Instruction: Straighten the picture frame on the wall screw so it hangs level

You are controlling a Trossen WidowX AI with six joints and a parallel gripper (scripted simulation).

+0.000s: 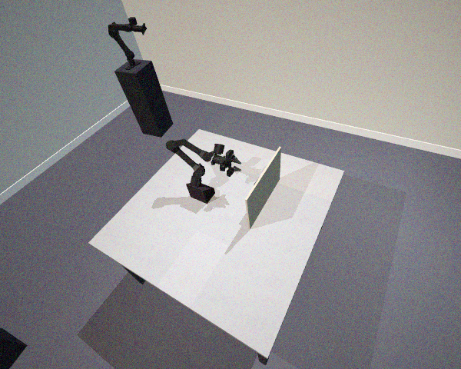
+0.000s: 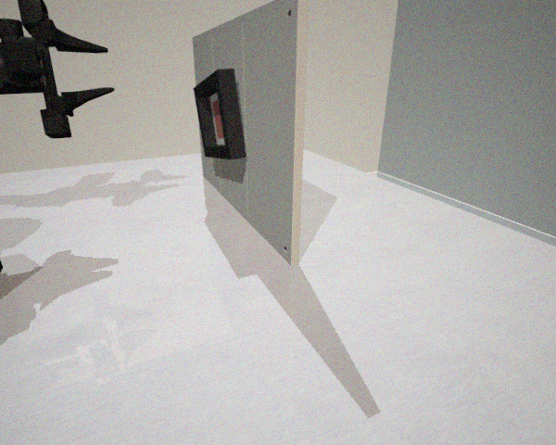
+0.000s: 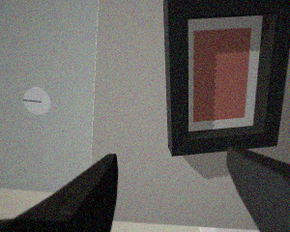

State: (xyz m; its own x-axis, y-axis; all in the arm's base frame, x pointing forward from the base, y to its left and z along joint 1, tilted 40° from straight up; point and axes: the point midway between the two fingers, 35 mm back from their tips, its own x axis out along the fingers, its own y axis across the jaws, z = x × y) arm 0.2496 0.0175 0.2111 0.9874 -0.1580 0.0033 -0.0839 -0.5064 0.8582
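Now: gripper tip 16 cm short of the picture frame, 8 cm above it and 4 cm to the left of it. From my gripper tip the other things lie so: wall panel (17 cm ahead, 9 cm below, 5 cm to the right).
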